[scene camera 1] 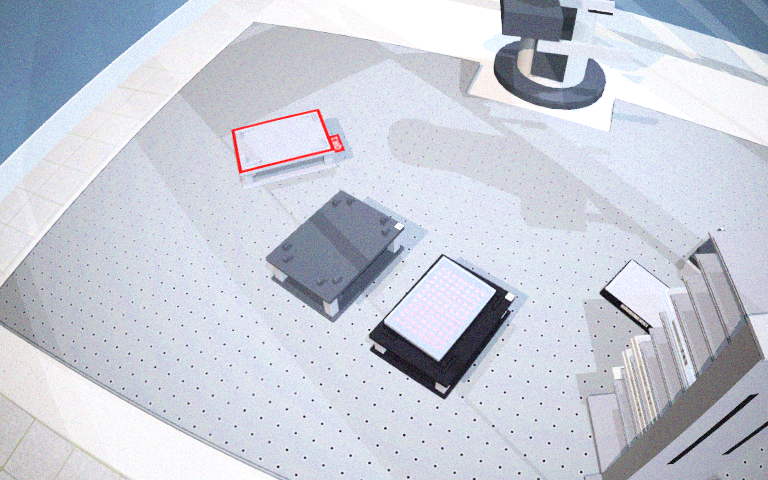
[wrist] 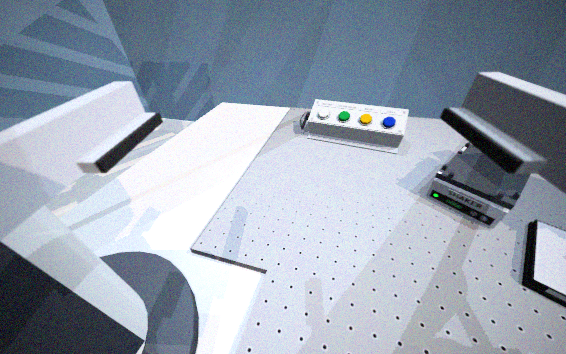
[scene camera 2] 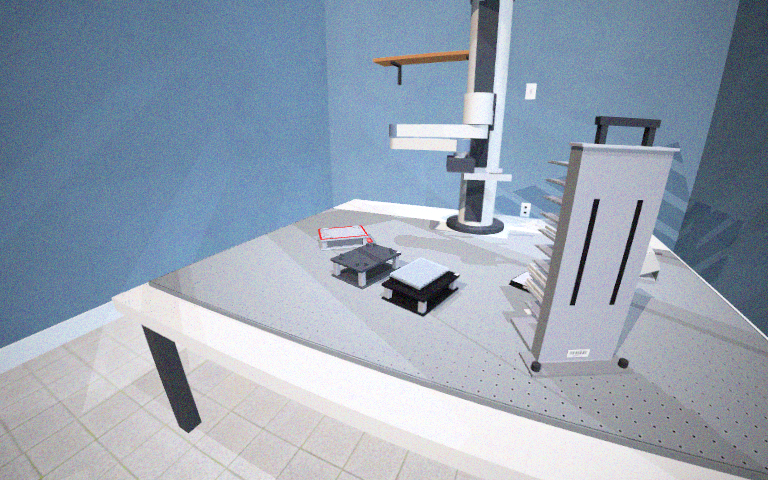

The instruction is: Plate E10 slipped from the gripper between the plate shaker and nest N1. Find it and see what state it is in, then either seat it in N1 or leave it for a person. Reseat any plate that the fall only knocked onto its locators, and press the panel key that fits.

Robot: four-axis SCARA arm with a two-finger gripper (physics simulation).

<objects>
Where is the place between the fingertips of my gripper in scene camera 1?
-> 622, 30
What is my gripper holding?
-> Nothing.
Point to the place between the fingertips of my gripper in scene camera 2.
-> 506, 174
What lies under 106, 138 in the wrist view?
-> My gripper.
</objects>
